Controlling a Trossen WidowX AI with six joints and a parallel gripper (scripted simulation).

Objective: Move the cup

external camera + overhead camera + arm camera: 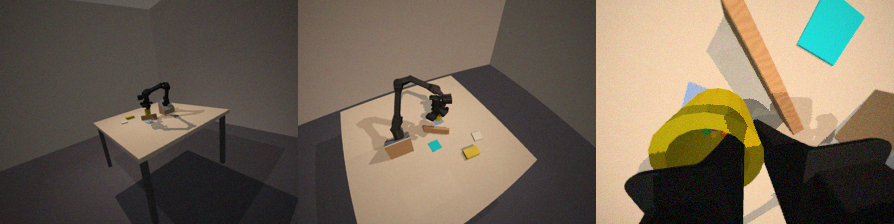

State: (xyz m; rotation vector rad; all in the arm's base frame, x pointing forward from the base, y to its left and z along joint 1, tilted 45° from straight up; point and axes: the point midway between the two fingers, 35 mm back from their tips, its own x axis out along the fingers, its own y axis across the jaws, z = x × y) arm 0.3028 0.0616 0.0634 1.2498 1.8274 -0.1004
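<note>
My gripper tip is now 70 mm past the cyan pad, 160 mm to the left of it and 130 mm above it. Round my gripper tip: yellow cup (20 mm ahead, 20 mm to the left); then wooden bar (10 mm behind, 50 mm to the right, 100 mm below); then light blue pad (40 mm ahead, 60 mm to the left, 130 mm below).
</note>
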